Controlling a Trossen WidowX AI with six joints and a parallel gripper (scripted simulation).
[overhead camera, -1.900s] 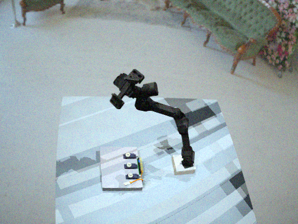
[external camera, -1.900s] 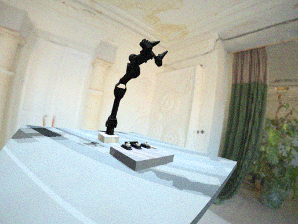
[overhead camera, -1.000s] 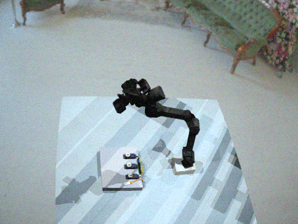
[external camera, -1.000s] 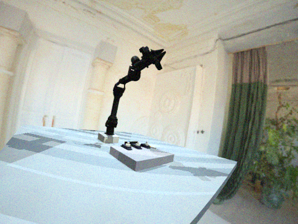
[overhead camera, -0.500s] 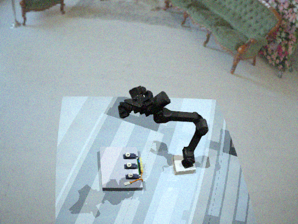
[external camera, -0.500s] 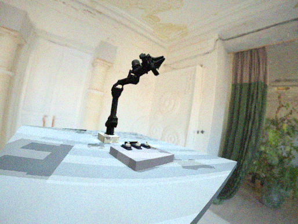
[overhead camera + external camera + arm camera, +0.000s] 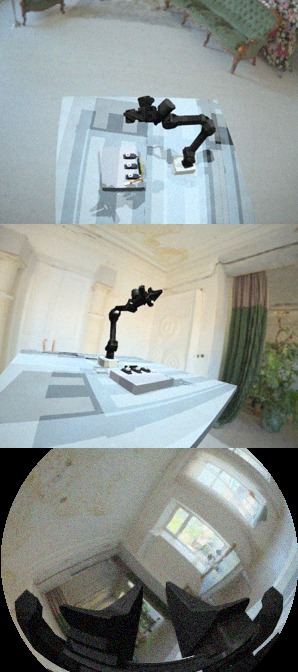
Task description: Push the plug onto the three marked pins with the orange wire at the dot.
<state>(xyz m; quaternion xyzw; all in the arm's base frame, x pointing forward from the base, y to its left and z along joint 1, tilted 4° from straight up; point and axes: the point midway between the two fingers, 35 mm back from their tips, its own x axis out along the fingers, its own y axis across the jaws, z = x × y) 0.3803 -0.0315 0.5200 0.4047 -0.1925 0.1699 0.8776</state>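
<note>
Now: gripper tip 14 cm past the blue band, 3 cm to the left of it and 49 cm above it. Round my gripper tip: grey printed holder 2 cm ahead, 4 cm to the right, 54 cm below.
</note>
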